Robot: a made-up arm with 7 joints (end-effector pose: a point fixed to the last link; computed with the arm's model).
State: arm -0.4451 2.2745 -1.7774 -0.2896 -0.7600 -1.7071 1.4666
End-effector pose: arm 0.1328 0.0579 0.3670 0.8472 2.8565 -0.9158
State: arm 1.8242 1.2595 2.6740 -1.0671 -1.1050 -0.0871 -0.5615
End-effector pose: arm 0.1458 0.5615 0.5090 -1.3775 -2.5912 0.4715
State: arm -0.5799 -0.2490 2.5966 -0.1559 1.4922 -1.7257 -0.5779
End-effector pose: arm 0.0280 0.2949 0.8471 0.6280 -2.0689 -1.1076
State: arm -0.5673 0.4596 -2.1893 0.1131 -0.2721 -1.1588 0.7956
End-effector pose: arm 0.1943 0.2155 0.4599 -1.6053 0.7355 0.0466
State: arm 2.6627 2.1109 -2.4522 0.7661 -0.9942 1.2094 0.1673
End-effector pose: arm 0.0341 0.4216 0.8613 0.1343 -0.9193 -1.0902
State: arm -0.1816 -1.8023 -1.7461 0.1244 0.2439 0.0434 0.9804
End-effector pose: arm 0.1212 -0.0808 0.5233 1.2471 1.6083 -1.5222
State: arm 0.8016 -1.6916 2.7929 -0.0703 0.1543 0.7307 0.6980
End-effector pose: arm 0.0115 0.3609 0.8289 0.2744 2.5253 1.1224
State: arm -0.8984 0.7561 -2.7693 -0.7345 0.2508 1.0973 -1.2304
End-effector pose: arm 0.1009 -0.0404 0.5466 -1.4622 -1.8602 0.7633
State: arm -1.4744 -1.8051 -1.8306 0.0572 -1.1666 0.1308 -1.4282
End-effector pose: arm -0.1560 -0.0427 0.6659 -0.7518 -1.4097 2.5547
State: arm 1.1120 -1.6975 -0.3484 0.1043 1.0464 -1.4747 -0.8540
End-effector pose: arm -0.0629 -0.1011 0.7706 -0.1601 -1.3288 1.7259
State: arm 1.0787 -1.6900 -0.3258 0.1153 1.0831 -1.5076 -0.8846
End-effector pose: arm -0.0798 -0.0822 0.7726 -0.2418 -1.3109 1.6506
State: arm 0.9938 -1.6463 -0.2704 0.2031 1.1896 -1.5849 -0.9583
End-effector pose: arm -0.1109 -0.0320 0.7840 -0.4679 -1.2263 1.5134
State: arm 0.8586 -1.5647 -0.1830 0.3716 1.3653 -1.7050 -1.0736
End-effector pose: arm -0.1335 0.0523 0.7891 -0.8353 -1.0645 1.3273
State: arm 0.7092 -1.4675 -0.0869 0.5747 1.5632 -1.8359 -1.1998
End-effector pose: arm -0.1241 0.1321 0.7732 -1.2357 -0.8503 1.1686
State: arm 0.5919 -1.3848 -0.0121 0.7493 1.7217 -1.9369 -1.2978
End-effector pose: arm -0.1016 0.1713 0.7509 -1.5326 -0.6458 1.1015
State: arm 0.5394 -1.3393 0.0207 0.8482 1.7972 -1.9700 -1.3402
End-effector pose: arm -0.0914 0.1819 0.7440 -1.6451 -0.5266 1.1077
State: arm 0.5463 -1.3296 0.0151 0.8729 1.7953 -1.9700 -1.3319
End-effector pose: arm -0.0936 0.1797 0.7481 -1.6375 -0.5135 1.1409
